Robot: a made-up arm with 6 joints.
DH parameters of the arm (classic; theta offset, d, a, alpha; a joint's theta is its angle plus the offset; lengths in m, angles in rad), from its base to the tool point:
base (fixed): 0.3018 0 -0.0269 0
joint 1: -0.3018 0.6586 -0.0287 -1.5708
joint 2: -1.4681 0 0.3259 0
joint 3: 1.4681 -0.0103 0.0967 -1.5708
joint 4: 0 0.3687 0.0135 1.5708
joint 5: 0 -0.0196 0.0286 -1.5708
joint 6: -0.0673 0 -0.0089 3.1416
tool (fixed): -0.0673 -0.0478 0 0
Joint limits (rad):
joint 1: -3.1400..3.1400
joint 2: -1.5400..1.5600
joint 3: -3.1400..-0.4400
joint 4: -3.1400..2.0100
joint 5: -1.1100..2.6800
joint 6: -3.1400..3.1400
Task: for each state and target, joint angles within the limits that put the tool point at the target. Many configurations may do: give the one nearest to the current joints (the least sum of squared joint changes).
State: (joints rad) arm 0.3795 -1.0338 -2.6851 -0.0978 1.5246 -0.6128
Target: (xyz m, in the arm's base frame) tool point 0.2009 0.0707 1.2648
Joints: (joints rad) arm 0.4889 -0.1437 -2.0538 -0.0433 1.5665 -0.6092
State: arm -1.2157 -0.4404 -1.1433 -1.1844 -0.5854 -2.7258
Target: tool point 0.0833 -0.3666 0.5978
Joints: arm -1.3933 0.4108 -0.6733 -1.1861 -0.4556 -2.7232
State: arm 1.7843 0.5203 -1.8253 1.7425 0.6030 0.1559
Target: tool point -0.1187 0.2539 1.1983
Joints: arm 1.9346 -0.2829 -1.6437 1.7494 0.6694 0.1443
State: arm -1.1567 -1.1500 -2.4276 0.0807 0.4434 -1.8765
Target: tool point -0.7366 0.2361 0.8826
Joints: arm -0.3837 -1.5400 -2.5106 0.1638 0.6274 -1.7954
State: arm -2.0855 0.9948 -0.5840 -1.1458 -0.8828 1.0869
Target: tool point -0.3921 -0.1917 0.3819
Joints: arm -2.7674 1.1180 -1.0886 -0.9914 -0.8096 1.0669
